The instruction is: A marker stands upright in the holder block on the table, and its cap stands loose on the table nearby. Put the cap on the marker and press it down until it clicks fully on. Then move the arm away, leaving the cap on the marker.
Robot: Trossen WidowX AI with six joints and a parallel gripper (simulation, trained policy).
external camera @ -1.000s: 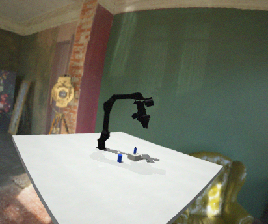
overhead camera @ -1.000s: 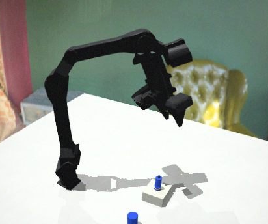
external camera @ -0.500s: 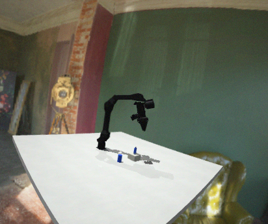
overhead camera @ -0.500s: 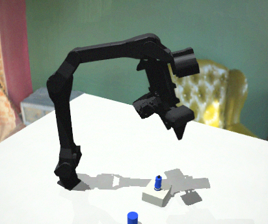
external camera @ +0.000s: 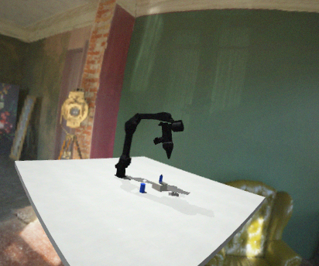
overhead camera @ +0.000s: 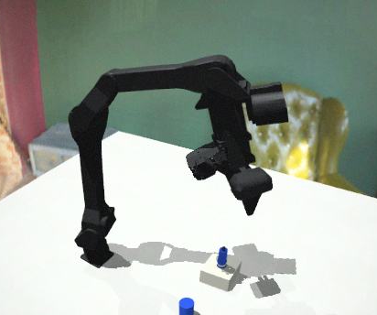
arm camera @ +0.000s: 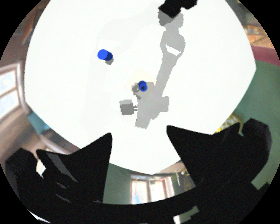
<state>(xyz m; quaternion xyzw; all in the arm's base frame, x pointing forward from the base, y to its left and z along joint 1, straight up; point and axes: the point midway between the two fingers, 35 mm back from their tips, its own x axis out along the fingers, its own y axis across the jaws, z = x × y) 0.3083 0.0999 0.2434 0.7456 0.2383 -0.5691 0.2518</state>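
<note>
Right now my gripper tip is 18 cm above the blue cap, 15 cm to the left of it and 4 cm past it. Also, from my gripper tip: pale holder block 19 cm below, 3 cm behind, 1 cm to the right.
</note>
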